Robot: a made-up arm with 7 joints.
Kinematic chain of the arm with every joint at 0, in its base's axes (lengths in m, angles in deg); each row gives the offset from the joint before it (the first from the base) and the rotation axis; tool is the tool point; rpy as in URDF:
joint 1: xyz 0 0 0.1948 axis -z
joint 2: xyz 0 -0.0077 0.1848 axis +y
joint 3: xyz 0 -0.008 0.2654 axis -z
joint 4: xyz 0 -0.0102 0.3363 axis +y
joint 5: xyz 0 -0.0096 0.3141 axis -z
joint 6: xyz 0 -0.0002 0.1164 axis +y
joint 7: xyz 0 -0.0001 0.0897 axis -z
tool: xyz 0 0 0 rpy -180 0 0
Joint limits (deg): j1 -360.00..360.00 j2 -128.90..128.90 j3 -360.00..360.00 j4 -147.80..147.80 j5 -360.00..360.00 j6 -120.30..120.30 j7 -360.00..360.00
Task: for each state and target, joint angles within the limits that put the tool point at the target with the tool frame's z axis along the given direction. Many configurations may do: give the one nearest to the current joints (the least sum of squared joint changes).
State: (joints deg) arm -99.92 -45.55 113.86 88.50 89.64 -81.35 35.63
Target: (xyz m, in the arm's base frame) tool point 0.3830 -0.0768 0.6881 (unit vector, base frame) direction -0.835 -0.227 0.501
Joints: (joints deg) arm -94.50 9.24 118.43 129.27 86.43 -38.05 35.63
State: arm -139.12 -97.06 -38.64 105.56 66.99 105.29 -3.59
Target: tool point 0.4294 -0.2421 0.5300 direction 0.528 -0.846 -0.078
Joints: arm -165.33 -113.18 -33.29 111.86 28.07 104.77 -3.59
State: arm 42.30 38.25 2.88 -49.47 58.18 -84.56 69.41
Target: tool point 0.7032 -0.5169 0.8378 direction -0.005 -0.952 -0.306
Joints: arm 38.31 72.39 -0.56 -17.69 52.39 -107.69 69.41
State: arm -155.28 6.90 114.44 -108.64 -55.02 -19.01 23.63
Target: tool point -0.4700 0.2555 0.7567 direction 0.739 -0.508 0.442
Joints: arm -119.75 8.64 143.06 -107.92 -94.25 12.07 23.63
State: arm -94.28 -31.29 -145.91 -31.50 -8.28 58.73 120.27
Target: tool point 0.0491 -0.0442 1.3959 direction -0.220 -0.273 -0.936
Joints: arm -74.45 -24.52 -171.26 -51.05 -15.44 7.25 120.27
